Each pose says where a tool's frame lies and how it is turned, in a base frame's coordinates. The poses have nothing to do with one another.
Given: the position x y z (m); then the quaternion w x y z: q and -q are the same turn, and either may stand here.
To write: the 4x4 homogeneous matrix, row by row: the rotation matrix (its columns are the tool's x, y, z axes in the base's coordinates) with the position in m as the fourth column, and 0 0 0 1 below. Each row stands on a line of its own. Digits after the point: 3 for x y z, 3 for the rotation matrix.
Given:
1: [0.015 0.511 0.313 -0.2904 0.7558 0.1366 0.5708]
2: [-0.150 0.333 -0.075 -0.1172 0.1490 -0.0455 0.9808]
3: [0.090 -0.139 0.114 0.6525 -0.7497 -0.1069 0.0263]
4: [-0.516 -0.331 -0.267 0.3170 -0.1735 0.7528 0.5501]
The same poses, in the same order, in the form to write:
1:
0.311 0.538 0.783 0.015
-0.125 -0.794 0.595 0.511
0.942 -0.283 -0.180 0.313
0 0 0 1

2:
-0.928 0.216 0.303 -0.150
-0.243 -0.968 -0.054 0.333
0.282 -0.124 0.951 -0.075
0 0 0 1

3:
0.976 0.126 -0.179 0.090
0.195 -0.126 0.973 -0.139
0.100 -0.984 -0.147 0.114
0 0 0 1

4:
-0.739 -0.610 0.286 -0.516
0.088 0.335 0.938 -0.331
-0.668 0.718 -0.194 -0.267
0 0 0 1

